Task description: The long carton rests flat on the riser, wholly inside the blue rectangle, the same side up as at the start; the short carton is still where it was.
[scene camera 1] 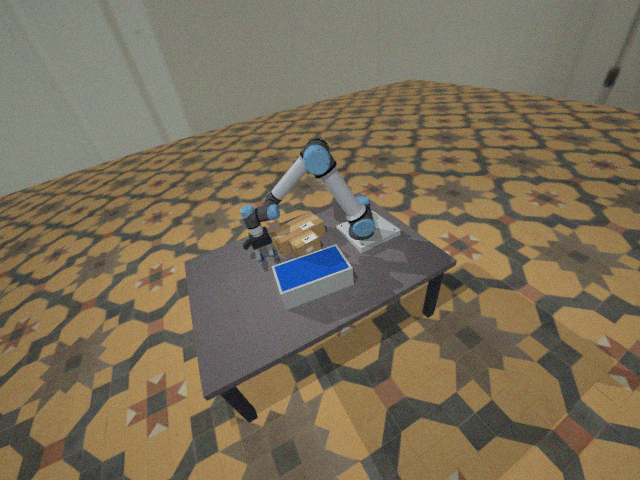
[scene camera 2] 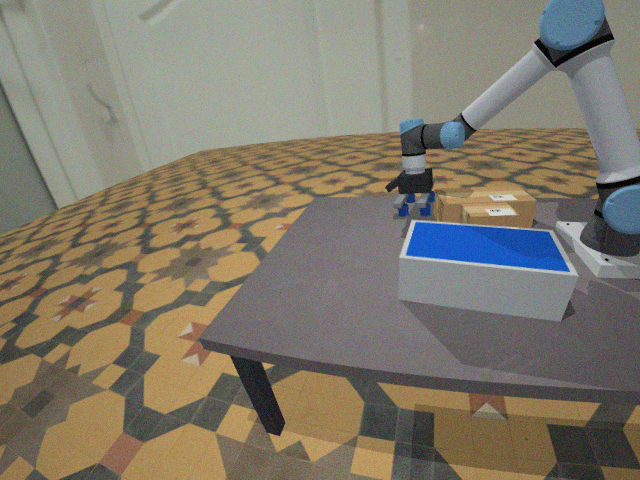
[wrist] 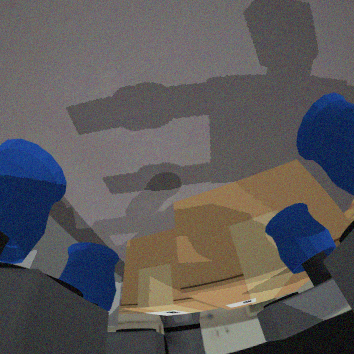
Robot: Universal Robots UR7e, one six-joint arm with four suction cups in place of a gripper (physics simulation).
Labels:
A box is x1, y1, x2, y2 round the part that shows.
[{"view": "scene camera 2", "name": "riser with blue rectangle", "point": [525, 272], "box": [398, 220, 578, 321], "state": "on the table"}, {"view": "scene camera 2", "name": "long carton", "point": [447, 206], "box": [433, 186, 536, 227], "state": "on the table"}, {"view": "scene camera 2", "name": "short carton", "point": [495, 214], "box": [459, 202, 519, 226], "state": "on the table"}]

